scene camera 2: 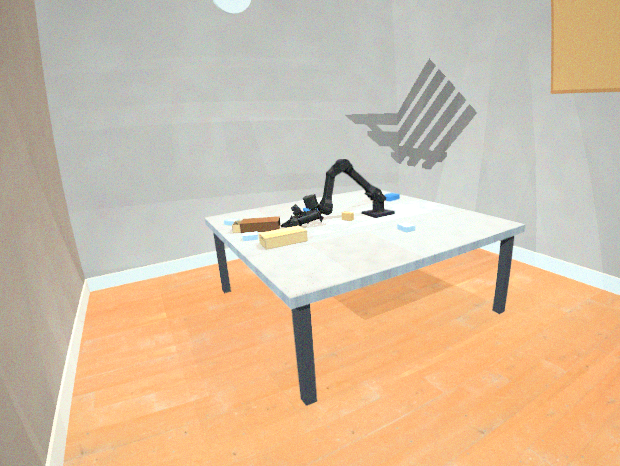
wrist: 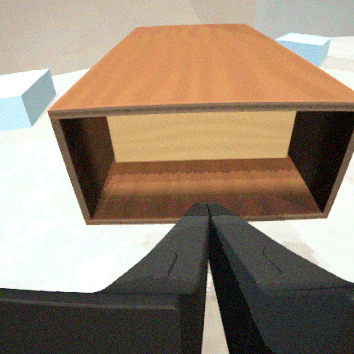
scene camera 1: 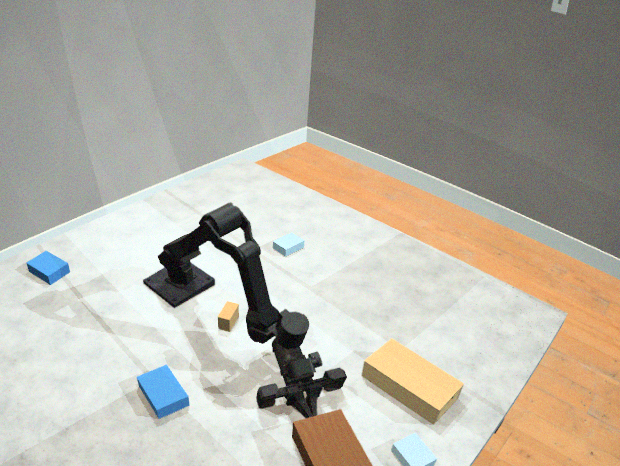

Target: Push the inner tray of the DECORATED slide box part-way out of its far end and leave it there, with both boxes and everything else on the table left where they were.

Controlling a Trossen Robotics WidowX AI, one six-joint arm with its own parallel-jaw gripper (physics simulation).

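Places are measured from the arm's base along level axes (x left, y back, z up), in metres.
Where they show: gripper, fingertip midpoint: (scene camera 2: 280, 226) (wrist: 205, 214) (scene camera 1: 315, 424); arm's base, link origin: (scene camera 2: 378, 211) (scene camera 1: 180, 278).
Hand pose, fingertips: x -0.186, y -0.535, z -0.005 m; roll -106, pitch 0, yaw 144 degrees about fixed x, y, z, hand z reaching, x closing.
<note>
Things, the pixels of their top centre, and the offset from my fingertips. "pt": a spot on its surface instead.
- decorated slide box's brown wood-grained sleeve, surface spot: (wrist: 200, 65) (scene camera 1: 326, 431) pt dx -0.030, dy -0.039, dz +0.040 m
- plain yellow box, top centre: (scene camera 1: 414, 372) (scene camera 2: 282, 231) dx +0.210, dy -0.117, dz +0.039 m
- light blue block, top centre: (wrist: 4, 84) (scene camera 1: 415, 451) (scene camera 2: 249, 233) dx +0.042, dy -0.201, dz +0.014 m
- small tan block, top centre: (scene camera 1: 228, 310) (scene camera 2: 347, 212) dx +0.144, dy +0.336, dz +0.029 m
The decorated slide box's brown wood-grained sleeve (scene camera 1: 330, 440) (scene camera 2: 259, 224) (wrist: 200, 65) lies flat with its near end open. Inside, the pale yellow end wall of its inner tray (wrist: 200, 137) stands set back from the near opening. In scene camera 2, the yellow far end of the tray (scene camera 2: 236, 227) shows beyond the sleeve's far end. My gripper (scene camera 1: 310, 414) (scene camera 2: 283, 225) (wrist: 205, 214) is shut and empty, its tips low at the near opening; whether they are just inside or just outside is unclear. The plain yellow box (scene camera 1: 410, 380) (scene camera 2: 283, 237) lies beside the sleeve, apart from it.
A light blue block (scene camera 1: 414, 450) (scene camera 2: 249, 238) (wrist: 22, 102) lies left of the sleeve; another (scene camera 2: 229, 222) (wrist: 305, 49) lies beyond, right. A third (scene camera 1: 288, 244) (scene camera 2: 405, 227), two blue blocks (scene camera 1: 162, 393) (scene camera 1: 48, 266) and a small tan block (scene camera 1: 228, 315) (scene camera 2: 347, 216) lie farther back.
</note>
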